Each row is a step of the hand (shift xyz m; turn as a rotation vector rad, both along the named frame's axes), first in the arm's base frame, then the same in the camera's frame.
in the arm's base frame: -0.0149 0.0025 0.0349 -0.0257 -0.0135 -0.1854
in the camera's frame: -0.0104 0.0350 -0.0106 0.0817 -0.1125 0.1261
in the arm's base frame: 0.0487 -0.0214 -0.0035 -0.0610 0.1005 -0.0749
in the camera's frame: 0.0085 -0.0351 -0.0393 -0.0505 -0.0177 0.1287
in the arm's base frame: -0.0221 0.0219 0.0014 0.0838 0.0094 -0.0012
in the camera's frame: -0.0148 0.0149 0.0230 -0.0290 -0.0603 -0.0513
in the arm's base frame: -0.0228 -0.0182 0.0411 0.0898 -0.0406 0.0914
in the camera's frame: 0.0082 0.0465 -0.0177 -0.0166 0.0048 -0.1333
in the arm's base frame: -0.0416 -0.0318 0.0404 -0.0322 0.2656 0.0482
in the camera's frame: 0.0255 0.0602 -0.0104 -0.2492 0.0373 0.1020
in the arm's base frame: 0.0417 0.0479 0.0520 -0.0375 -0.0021 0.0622
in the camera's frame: -0.0715 0.0041 -0.0401 -0.0099 0.0706 -0.0142
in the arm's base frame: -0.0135 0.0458 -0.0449 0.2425 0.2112 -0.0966
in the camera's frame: -0.0229 -0.0257 0.0558 -0.2191 -0.2541 -0.0147
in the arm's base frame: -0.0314 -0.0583 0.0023 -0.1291 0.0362 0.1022
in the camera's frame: 0.0599 0.0279 -0.0046 -0.0354 0.1603 0.0382
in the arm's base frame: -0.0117 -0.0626 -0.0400 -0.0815 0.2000 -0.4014
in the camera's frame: 0.0733 -0.0156 0.0065 -0.0245 -0.2422 0.3854
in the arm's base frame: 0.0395 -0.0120 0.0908 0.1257 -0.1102 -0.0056
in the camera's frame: -0.0298 0.0376 -0.0874 0.0705 -0.0840 -0.1263
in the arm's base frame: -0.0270 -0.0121 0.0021 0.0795 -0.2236 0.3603
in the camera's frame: 0.0170 0.0213 0.0117 0.0604 0.2162 -0.3684
